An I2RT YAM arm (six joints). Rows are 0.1 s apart.
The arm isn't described. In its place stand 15 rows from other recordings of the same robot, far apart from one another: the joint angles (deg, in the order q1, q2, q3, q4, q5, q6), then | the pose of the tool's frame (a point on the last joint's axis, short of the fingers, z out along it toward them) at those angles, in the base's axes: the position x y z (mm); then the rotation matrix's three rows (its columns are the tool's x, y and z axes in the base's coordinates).
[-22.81 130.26 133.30 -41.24 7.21 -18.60] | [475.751 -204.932 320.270], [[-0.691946 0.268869 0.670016], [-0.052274 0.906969 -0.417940], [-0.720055 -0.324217 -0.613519]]
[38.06 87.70 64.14 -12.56 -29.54 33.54] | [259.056 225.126 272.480], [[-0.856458 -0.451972 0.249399], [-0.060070 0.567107 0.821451], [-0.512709 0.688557 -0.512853]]
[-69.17 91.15 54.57 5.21 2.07 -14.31] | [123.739 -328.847 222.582], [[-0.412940 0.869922 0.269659], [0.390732 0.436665 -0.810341], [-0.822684 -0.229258 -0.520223]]
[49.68 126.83 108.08 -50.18 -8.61 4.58] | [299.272 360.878 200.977], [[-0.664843 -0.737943 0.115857], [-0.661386 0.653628 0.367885], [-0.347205 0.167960 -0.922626]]
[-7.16 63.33 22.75 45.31 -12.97 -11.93] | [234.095 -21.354 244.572], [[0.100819 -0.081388 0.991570], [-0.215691 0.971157 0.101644], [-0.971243 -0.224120 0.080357]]
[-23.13 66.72 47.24 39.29 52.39 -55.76] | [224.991 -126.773 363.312], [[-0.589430 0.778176 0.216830], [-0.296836 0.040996 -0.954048], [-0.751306 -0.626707 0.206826]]
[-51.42 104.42 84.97 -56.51 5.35 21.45] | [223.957 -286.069 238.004], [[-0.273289 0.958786 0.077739], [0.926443 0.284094 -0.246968], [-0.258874 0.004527 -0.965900]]
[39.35 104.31 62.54 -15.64 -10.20 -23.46] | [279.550 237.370 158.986], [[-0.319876 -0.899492 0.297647], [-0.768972 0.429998 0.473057], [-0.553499 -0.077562 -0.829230]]
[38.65 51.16 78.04 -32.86 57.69 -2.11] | [126.843 62.913 473.726], [[-0.093187 0.319422 0.943020], [-0.099722 0.939384 -0.328045], [-0.990642 -0.124609 -0.055685]]
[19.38 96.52 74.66 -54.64 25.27 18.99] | [311.148 93.341 236.998], [[-0.934408 0.103629 0.340798], [-0.016751 0.942903 -0.332645], [-0.355812 -0.316535 -0.879320]]
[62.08 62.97 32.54 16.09 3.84 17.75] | [118.122 217.814 249.185], [[-0.369962 -0.775359 0.511806], [-0.048522 0.566268 0.822792], [-0.927779 0.279568 -0.247119]]
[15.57 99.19 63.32 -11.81 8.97 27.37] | [357.288 93.793 198.461], [[-0.707931 0.181801 0.682483], [0.274153 0.961269 0.028310], [-0.650903 0.207147 -0.730353]]
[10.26 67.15 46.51 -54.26 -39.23 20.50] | [187.250 56.775 228.503], [[-0.994964 0.051625 0.085917], [0.095586 0.746694 0.658264], [-0.030171 0.663161 -0.747868]]
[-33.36 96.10 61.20 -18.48 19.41 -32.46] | [283.728 -200.965 198.699], [[-0.932857 0.217526 0.287158], [0.008105 0.809588 -0.586943], [-0.360155 -0.545207 -0.756993]]
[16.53 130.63 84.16 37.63 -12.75 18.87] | [488.201 153.086 160.847], [[-0.296772 -0.412766 0.861133], [0.240969 0.840208 0.485782], [-0.924045 0.351673 -0.149886]]
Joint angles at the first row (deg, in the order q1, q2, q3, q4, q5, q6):
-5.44 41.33 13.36 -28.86 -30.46 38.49
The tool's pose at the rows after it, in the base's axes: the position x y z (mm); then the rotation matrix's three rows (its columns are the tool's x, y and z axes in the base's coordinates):
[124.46 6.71 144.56], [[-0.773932 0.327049 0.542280], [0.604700 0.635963 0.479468], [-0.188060 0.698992 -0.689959]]
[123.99 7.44 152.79], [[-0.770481 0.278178 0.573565], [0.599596 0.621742 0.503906], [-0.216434 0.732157 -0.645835]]
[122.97 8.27 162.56], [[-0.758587 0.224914 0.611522], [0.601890 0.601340 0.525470], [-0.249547 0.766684 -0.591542]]
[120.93 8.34 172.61], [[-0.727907 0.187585 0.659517], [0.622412 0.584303 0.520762], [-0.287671 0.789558 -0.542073]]
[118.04 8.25 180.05], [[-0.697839 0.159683 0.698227], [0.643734 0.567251 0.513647], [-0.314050 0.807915 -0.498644]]
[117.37 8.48 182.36], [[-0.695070 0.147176 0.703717], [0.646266 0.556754 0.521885], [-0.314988 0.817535 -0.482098]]
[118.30 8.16 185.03], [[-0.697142 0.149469 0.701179], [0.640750 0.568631 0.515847], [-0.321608 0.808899 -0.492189]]
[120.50 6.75 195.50], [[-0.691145 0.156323 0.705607], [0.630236 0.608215 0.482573], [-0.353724 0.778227 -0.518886]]
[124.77 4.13 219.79], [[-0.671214 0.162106 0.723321], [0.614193 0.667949 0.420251], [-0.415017 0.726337 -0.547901]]
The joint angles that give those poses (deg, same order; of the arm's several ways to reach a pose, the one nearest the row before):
-5.63 39.30 13.79 -28.96 -32.03 38.34
-5.79 36.69 14.31 -28.78 -34.00 38.74
-5.89 33.49 14.82 -28.20 -35.83 39.98
-5.97 29.74 15.29 -27.56 -35.92 42.13
-6.15 26.36 15.46 -27.06 -35.84 44.21
-6.24 25.62 15.56 -26.81 -36.54 44.87
-6.24 26.39 16.44 -27.57 -36.09 43.98
-6.24 28.02 19.41 -30.04 -33.81 41.57
-6.24 30.64 25.53 -34.03 -29.76 38.26

